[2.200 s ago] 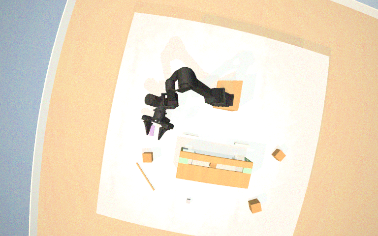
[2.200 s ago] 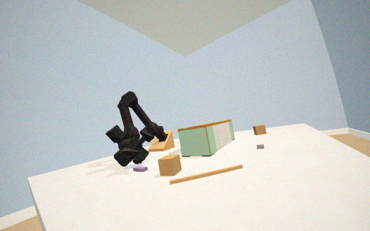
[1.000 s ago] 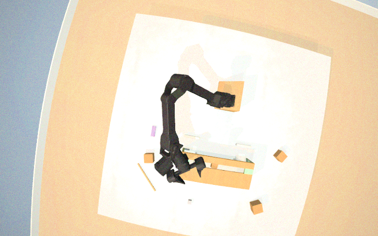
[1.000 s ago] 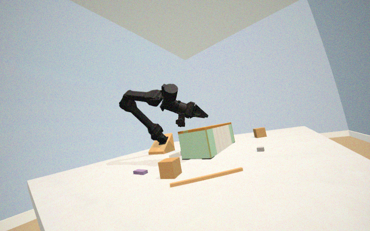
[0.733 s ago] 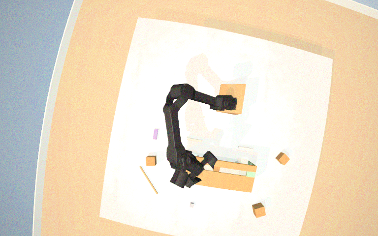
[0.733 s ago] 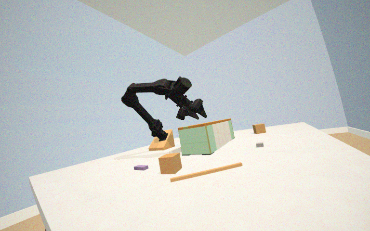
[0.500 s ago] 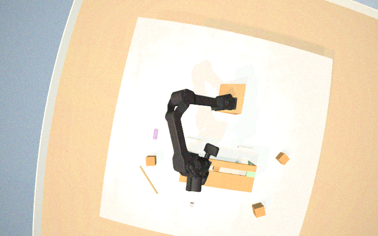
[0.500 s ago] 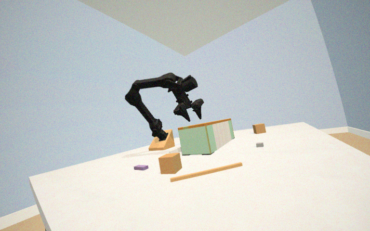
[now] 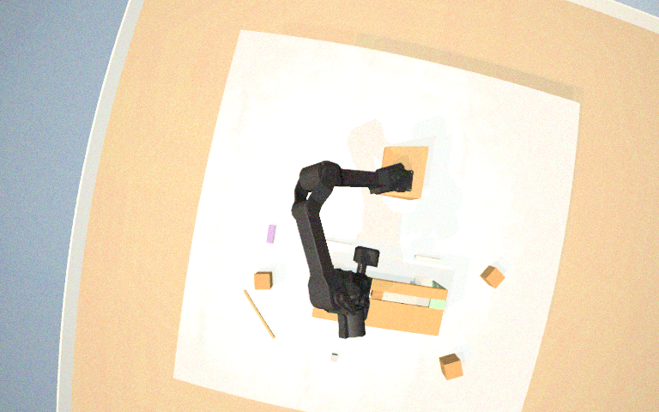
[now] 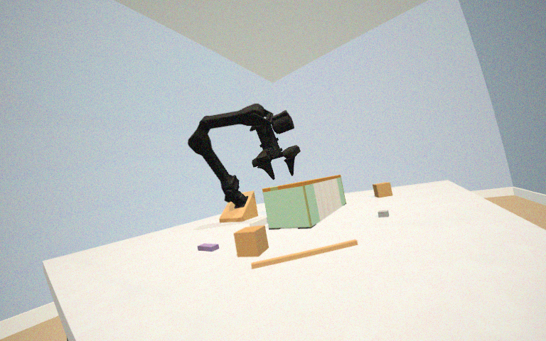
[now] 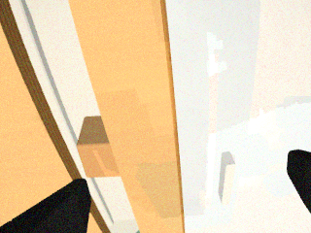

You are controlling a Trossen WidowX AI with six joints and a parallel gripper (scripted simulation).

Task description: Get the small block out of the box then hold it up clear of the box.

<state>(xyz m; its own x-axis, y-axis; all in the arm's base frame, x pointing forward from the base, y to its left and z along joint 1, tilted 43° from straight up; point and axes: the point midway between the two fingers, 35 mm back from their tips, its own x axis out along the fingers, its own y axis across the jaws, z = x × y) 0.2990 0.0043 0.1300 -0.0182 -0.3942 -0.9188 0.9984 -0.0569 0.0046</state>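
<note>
The orange block is 7 cm below my gripper tip, 5 cm ahead of it and 4 cm to the left of it. From my gripper tip the other things lie so: grey block (32 cm ahead, 15 cm below, 6 cm to the right); then purple tile (32 cm to the right, 15 cm below, 7 cm behind); then clear-fronted box (9 cm below, 5 cm to the left, 4 cm ahead).
</note>
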